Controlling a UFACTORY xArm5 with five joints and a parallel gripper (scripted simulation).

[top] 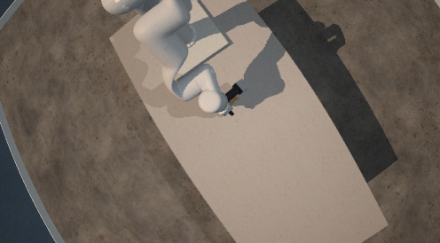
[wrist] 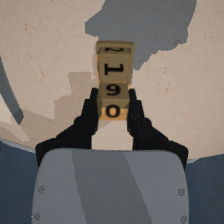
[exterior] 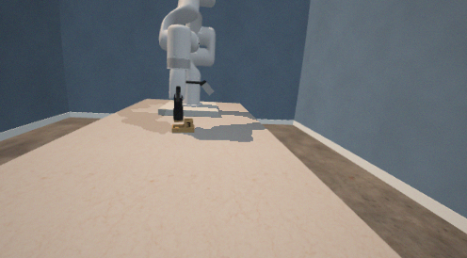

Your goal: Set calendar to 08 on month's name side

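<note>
The wooden calendar tray is 6 cm below my hand and 2 cm to the left of it.
</note>
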